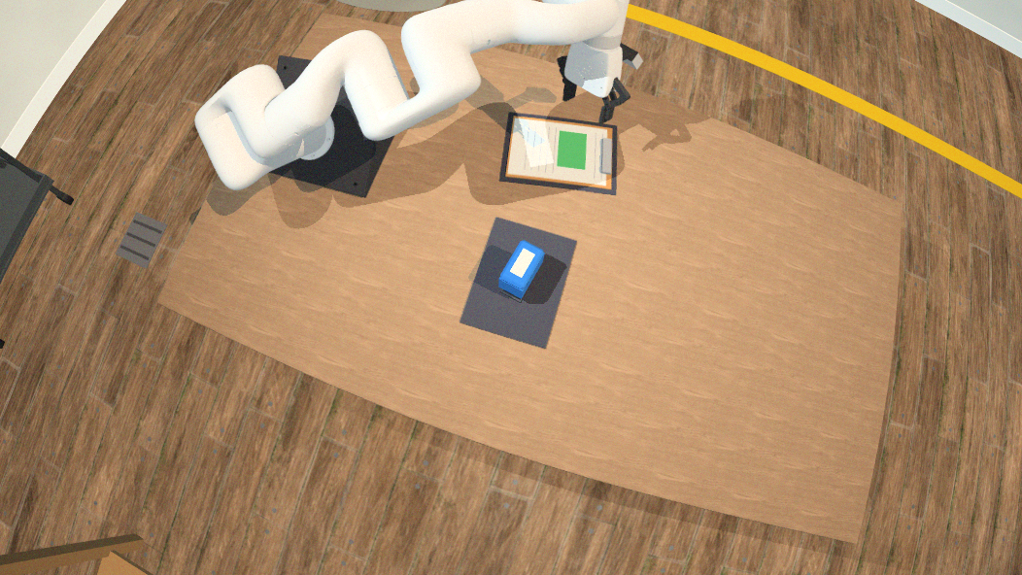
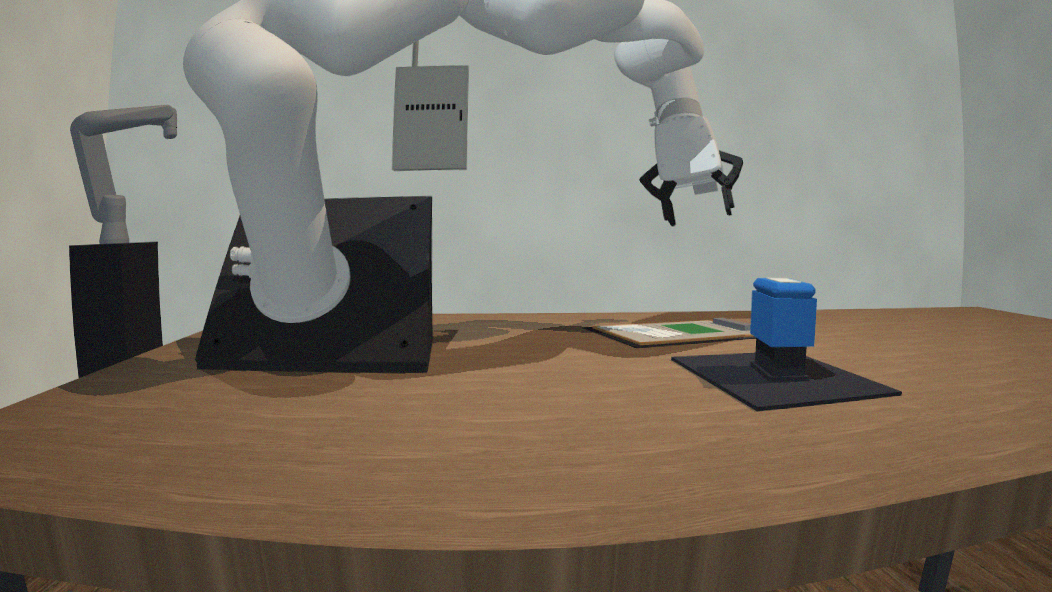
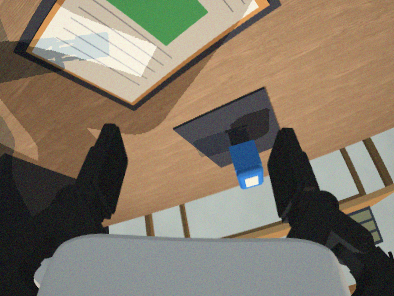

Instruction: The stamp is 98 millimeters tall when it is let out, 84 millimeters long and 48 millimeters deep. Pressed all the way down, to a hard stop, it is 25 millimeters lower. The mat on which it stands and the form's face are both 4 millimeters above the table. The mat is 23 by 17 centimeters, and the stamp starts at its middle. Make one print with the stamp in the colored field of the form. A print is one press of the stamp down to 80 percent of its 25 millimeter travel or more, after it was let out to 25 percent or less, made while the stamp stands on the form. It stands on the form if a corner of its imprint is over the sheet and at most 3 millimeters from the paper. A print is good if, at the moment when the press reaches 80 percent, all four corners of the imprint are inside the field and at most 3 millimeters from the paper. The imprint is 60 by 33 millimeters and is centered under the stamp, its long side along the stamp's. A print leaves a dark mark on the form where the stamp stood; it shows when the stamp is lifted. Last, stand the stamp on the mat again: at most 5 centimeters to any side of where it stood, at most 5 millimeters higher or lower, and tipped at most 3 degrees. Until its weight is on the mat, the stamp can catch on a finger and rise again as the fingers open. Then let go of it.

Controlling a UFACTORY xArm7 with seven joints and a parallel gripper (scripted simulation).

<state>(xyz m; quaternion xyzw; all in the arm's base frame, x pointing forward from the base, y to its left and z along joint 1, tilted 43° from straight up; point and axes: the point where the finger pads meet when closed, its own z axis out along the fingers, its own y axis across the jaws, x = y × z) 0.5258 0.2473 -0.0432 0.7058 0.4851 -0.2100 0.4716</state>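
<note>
The blue stamp lies 320 mm to the right of my hand and 130 mm below it. Round my hand: form 20 mm behind, 10 mm to the right, 180 mm below; dark mat 320 mm to the right, 180 mm below.
</note>
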